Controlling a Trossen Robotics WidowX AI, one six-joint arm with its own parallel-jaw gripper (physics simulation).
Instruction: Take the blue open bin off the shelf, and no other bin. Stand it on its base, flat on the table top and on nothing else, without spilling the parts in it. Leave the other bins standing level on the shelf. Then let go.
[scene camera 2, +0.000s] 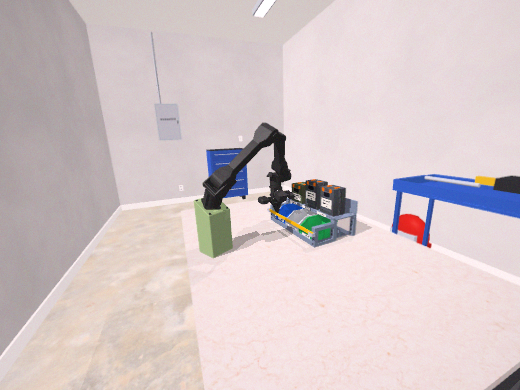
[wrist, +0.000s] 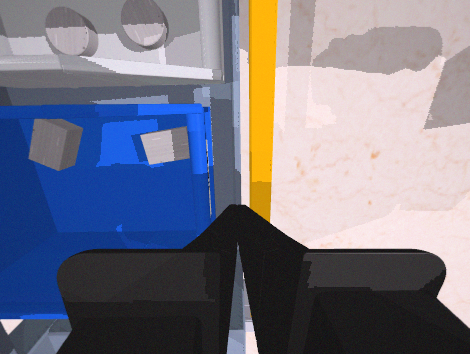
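Seen in the pictures: gripper, fingertip midpoint: (scene camera 2: 277, 213) (wrist: 237, 212); arm's base, link origin: (scene camera 2: 210, 204).
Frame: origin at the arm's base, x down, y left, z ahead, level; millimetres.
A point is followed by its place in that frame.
Note:
The blue open bin (scene camera 2: 289, 210) @[x 157, y 119, z 485 mm] (wrist: 125, 195) @[x 190, y 88, z 465 mm] stands level in the end bay of the shelf (scene camera 2: 354, 224) @[x 144, y -242, z 568 mm] (wrist: 228, 150) @[x 193, y 62, z 381 mm], behind the yellow bar (scene camera 2: 292, 223) @[x 139, y -79, z 346 mm] (wrist: 262, 100) @[x 134, y 31, z 361 mm]. Two grey-brown blocks (wrist: 54, 145) @[x 175, y 43, z 492 mm] (wrist: 165, 146) @[x 175, y 52, z 420 mm] lie in it. A grey bin (scene camera 2: 300, 216) @[x 156, y 6, z 468 mm] (wrist: 150, 67) @[x 136, y 14, z 405 mm] with two round parts stands beside it, then a green bin (scene camera 2: 320, 227) @[x 118, y -221, z 377 mm]. My gripper (scene camera 2: 278, 209) @[x 142, y 86, z 378 mm] (wrist: 237, 212) @[x 142, y 86, z 378 mm] is shut and empty, pointing down. In the wrist view its tips lie over the gap between the blue bin's front wall and the yellow bar; their exact height is unclear.
Three dark boxes (scene camera 2: 298, 192) @[x 41, y 52, z 493 mm] (scene camera 2: 313, 194) @[x 26, y -69, z 482 mm] (scene camera 2: 332, 200) @[x 25, y -197, z 468 mm] with orange latches stand on the raised rear level, behind the bins. The pale table top (scene camera 2: 325, 300) @[x 199, y -461, z 154 mm] (wrist: 350, 175) @[x 199, y 95, z 287 mm] extends in front of the yellow bar. The arm stands on a green pedestal (scene camera 2: 214, 230) @[x 89, y -58, z -14 mm].

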